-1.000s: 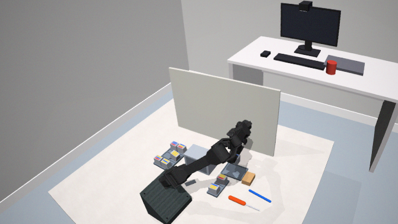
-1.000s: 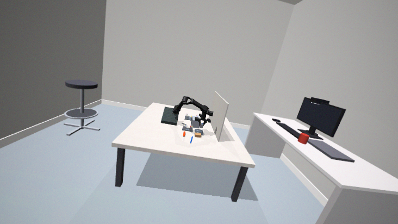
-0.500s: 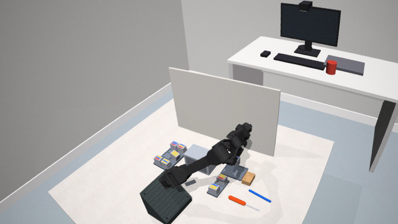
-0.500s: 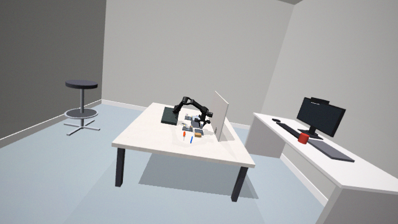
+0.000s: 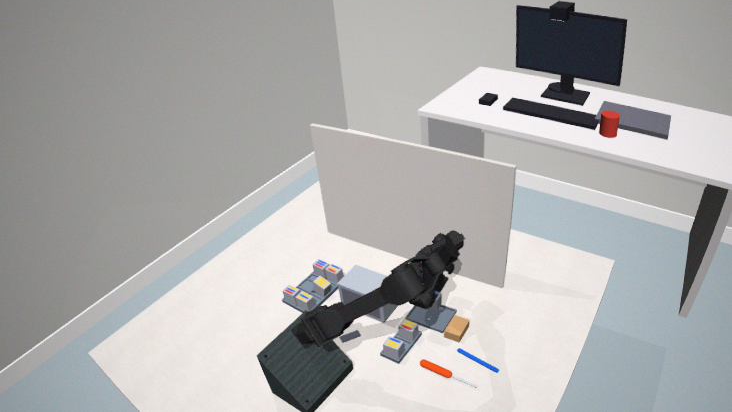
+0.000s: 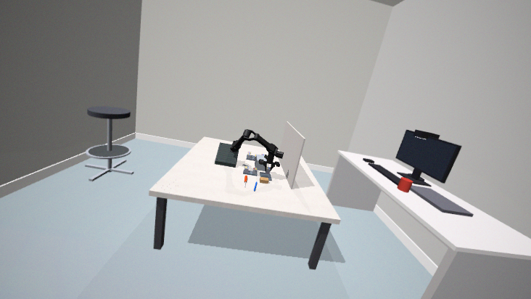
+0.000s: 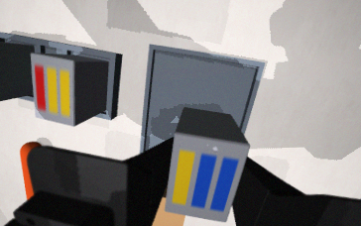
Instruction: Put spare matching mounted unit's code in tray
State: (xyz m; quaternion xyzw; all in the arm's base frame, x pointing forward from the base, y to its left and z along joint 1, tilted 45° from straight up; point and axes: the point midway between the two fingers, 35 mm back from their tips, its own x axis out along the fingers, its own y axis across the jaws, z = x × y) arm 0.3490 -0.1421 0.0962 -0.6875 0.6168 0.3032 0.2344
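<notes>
The tray lies 10 mm behind my gripper tip and 50 mm below it. Also, from my gripper tip: tan block (20 mm behind, 100 mm to the right, 40 mm below); grey mounted unit (70 mm behind, 200 mm to the left); grey spare block (20 mm above).
</notes>
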